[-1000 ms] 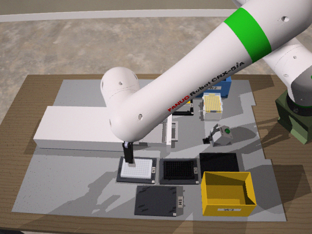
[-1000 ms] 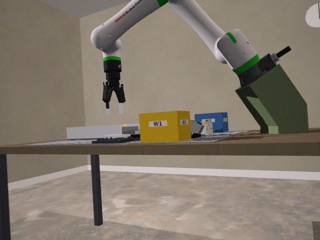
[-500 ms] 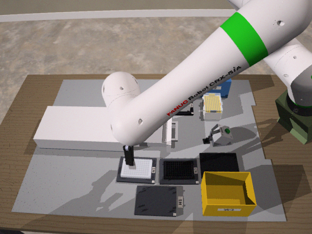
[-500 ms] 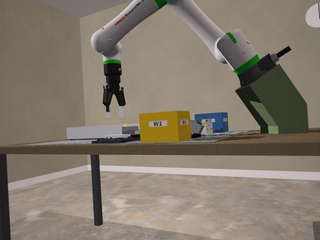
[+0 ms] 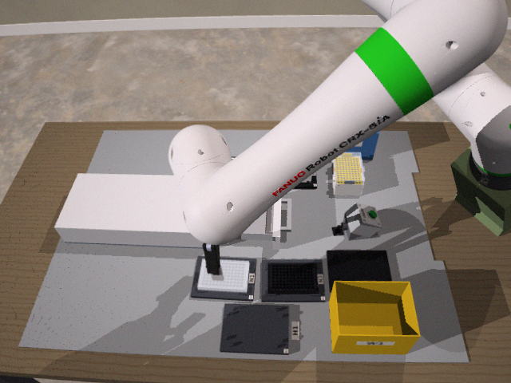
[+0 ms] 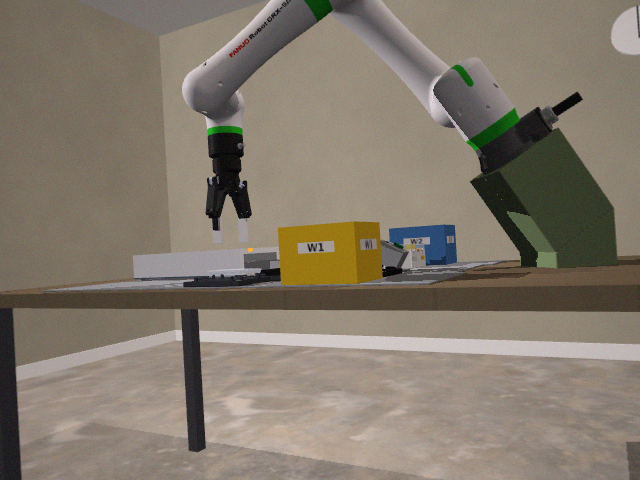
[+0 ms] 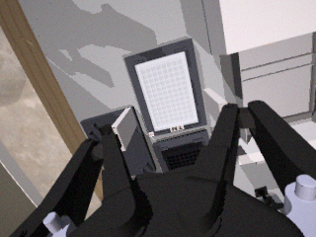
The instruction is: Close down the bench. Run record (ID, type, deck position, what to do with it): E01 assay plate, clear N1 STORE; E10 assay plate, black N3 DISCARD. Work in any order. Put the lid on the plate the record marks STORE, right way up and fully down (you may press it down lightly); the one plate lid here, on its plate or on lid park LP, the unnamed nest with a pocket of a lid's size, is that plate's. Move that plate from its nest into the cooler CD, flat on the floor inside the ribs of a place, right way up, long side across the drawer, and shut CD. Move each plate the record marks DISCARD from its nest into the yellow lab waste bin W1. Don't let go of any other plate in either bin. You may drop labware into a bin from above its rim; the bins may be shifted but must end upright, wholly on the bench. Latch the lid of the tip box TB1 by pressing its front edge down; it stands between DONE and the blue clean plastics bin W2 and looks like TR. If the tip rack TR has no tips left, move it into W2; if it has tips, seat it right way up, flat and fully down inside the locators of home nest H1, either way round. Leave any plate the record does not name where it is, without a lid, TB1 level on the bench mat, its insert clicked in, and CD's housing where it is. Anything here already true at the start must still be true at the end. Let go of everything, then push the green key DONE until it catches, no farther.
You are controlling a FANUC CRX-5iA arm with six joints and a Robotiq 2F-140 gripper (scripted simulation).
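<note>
My hand is 12 cm above the nest N1. Round my hand: black plate: 18 cm behind, 10 cm below, 2 cm to the right; home nest H1: 12 cm to the left, 12 cm below, 11 cm behind; nest N3: 18 cm behind, 12 cm below, 2 cm to the right.
</note>
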